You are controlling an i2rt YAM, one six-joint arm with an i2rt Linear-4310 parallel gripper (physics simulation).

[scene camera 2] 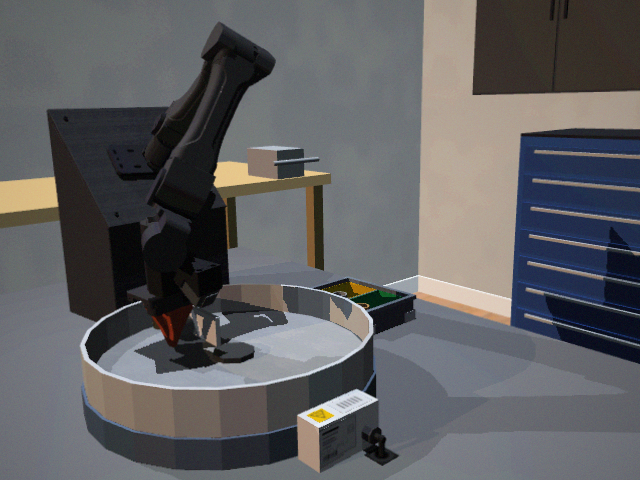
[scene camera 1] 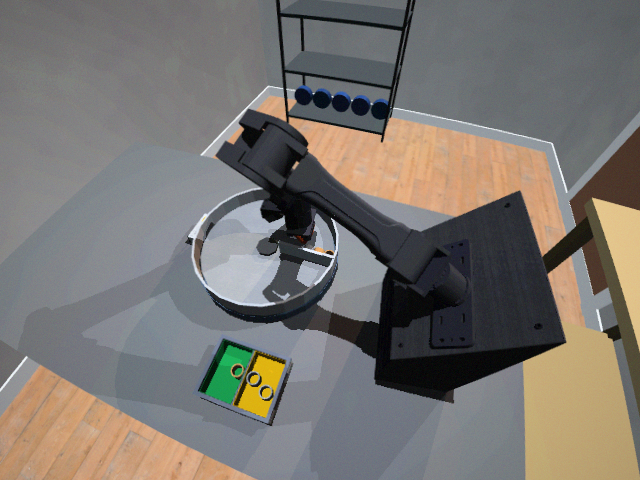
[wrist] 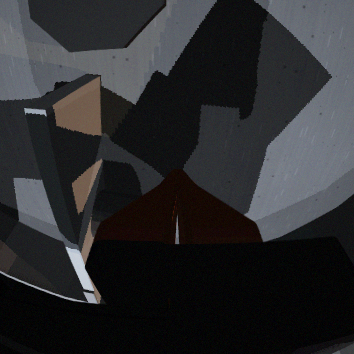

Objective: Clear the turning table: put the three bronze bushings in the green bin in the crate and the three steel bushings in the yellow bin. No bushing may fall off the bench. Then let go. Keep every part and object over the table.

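Seen in the pictures: gripper, fingertip midpoint: [scene camera 2: 172, 345] [scene camera 1: 303, 243] [wrist: 176, 177]; arm's base, link origin: [scene camera 2: 156, 161] [scene camera 1: 454, 291].
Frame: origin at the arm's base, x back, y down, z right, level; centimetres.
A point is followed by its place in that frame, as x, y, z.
Observation:
My gripper [scene camera 1: 303, 239] @(-36.1, 25.3, 18.4) [scene camera 2: 173, 343] @(-36.1, 25.3, 18.4) [wrist: 176, 177] @(-36.1, 25.3, 18.4) is shut and empty, pointing down inside the walled turning table [scene camera 1: 258, 310] @(-39.4, 23.1, -6.3) [scene camera 2: 219, 413] @(-62.4, 23.4, 26.9), beside an upright divider plate [scene camera 1: 306, 253] @(-33.2, 21.7, 13.0) [scene camera 2: 208, 328] @(-39.5, 22.7, 13.9) [wrist: 41, 150] @(-40.2, 20.4, 13.5). Two bronze-coloured bushings, one [scene camera 1: 320, 250] @(-29.8, 22.1, 15.4) and another [scene camera 1: 329, 252] @(-27.4, 23.6, 16.5), show partly behind the plate near the wall. In the crate [scene camera 1: 235, 410] @(-35.4, 25.6, -28.8) [scene camera 2: 395, 316] @(-46.0, 28.6, -23.3), a bronze bushing [scene camera 1: 232, 370] @(-40.6, 27.9, -21.1) [scene camera 2: 363, 303] @(-38.8, 27.4, -22.0) lies in the green bin [scene camera 1: 222, 382] @(-42.4, 30.0, -24.3) by the partition. Two steel bushings, one [scene camera 1: 247, 378] @(-36.3, 27.7, -21.6) and another [scene camera 1: 260, 392] @(-32.2, 28.0, -23.5), are in the yellow bin [scene camera 1: 273, 366] @(-31.9, 29.9, -16.7). A third steel bushing is not visible.
A dark flat hub [scene camera 1: 266, 246] @(-46.0, 24.4, 13.3) [scene camera 2: 235, 352] @(-46.9, 24.5, 14.0) [wrist: 95, 25] @(-44.0, 24.5, 14.0) sits at the turning table's centre. A white labelled box [scene camera 2: 336, 431] @(-71.3, 26.3, 16.5) stands against its outer wall, with a small black fitting [scene camera 2: 381, 445] @(-74.0, 29.0, 11.6) beside it. The black arm pedestal [scene camera 1: 496, 289] @(4.8, -5.4, -0.9) [scene camera 2: 82, 206] @(-1.8, 7.3, 17.0) stands on the bench.

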